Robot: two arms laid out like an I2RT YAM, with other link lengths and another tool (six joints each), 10 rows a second.
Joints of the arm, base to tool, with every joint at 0 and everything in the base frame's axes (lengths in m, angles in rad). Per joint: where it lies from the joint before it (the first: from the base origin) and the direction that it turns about. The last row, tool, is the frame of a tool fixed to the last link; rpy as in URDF.
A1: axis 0 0 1 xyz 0 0 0.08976
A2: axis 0 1 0 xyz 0.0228 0.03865 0.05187
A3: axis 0 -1 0 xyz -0.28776 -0.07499 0
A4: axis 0 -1 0 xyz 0.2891 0.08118 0.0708
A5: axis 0 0 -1 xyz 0.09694 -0.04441 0.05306
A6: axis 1 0 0 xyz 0.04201 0 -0.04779
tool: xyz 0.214 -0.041 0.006 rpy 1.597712 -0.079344 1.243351
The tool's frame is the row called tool.
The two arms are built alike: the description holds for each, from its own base.
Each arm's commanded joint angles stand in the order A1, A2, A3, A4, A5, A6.
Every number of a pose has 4 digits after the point. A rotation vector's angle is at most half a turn.
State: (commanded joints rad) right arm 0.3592 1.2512 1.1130 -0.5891 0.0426 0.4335; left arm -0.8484 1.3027 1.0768 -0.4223 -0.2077 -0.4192
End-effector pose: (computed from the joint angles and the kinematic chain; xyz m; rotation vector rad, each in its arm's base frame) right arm 0.4730 0.1240 0.2069 2.0462 1.5027 0.7065; left arm 0.3736 -0.3952 0.2311 1.8563 1.0080 0.1281
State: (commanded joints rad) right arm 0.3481 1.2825 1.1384 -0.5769 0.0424 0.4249; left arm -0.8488 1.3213 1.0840 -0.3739 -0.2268 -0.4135
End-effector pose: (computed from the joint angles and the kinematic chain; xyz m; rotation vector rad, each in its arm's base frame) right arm 0.4842 0.1223 0.2097 2.0415 1.4927 0.7082; left arm 0.3847 -0.4009 0.2403 1.8273 0.9928 0.1588
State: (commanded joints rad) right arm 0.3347 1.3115 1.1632 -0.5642 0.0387 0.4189; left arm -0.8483 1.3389 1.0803 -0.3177 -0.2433 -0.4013
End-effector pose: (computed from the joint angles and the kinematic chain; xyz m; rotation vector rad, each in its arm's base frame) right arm 0.4954 0.1200 0.2130 2.0407 1.4804 0.7140; left arm 0.3948 -0.4060 0.2458 1.8046 0.9741 0.1891
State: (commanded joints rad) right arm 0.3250 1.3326 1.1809 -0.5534 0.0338 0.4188; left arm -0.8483 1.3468 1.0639 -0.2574 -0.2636 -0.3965
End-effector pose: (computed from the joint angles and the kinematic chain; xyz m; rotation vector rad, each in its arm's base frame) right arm 0.5036 0.1189 0.2153 2.0444 1.4701 0.7219; left arm 0.4035 -0.4081 0.2506 1.7742 0.9626 0.2198
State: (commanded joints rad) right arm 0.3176 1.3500 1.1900 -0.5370 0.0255 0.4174; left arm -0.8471 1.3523 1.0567 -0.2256 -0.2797 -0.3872
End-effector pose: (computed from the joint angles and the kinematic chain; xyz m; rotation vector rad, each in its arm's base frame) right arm 0.5107 0.1195 0.2159 2.0453 1.4659 0.7334; left arm 0.4094 -0.4078 0.2532 1.7616 0.9557 0.2453
